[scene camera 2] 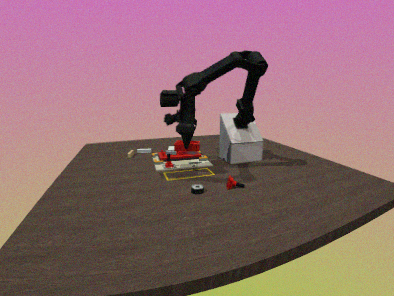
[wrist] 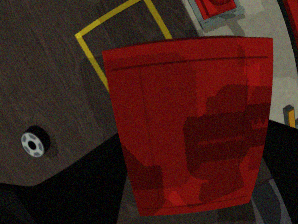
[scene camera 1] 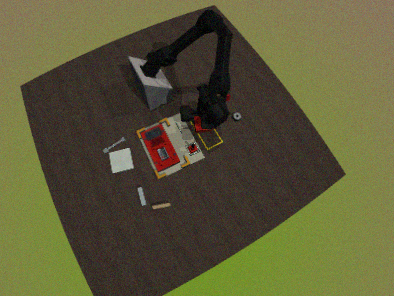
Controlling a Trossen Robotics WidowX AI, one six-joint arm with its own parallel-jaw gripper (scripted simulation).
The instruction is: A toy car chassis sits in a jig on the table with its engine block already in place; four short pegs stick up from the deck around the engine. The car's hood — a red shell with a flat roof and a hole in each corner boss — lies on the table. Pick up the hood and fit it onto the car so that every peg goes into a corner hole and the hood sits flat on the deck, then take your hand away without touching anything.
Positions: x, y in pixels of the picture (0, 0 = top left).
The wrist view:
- my gripper: 193, 133
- red hood: 192, 113, held by my gripper
